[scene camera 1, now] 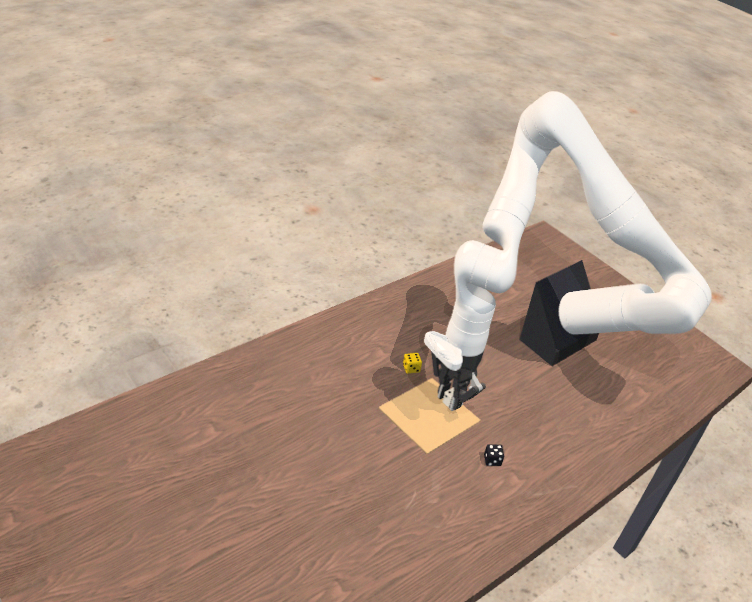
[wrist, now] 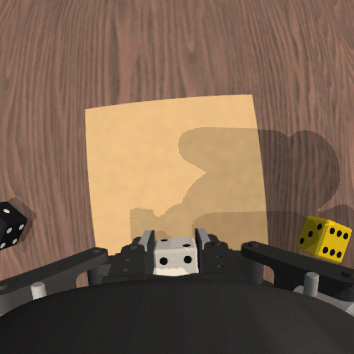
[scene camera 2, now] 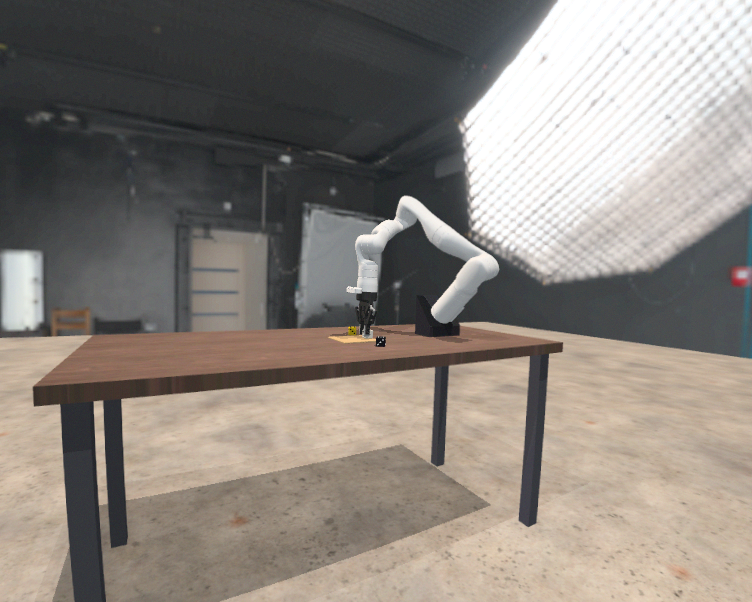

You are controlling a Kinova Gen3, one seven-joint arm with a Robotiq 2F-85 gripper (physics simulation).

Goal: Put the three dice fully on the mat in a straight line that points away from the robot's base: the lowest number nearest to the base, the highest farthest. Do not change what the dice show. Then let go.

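Observation:
My gripper points down and is shut on the white die, at or just above the base-side part of the tan mat. Whether the die touches the mat is hidden. Two pips show on each of its visible faces in the wrist view. The yellow die lies on the table beside the mat, with six pips on one visible face. The black die lies off the mat's opposite side; its top appears to show five.
The wooden table bears everything. The robot's black base mount stands at the table's right part. The arm's shadow falls across the mat and the table near the yellow die.

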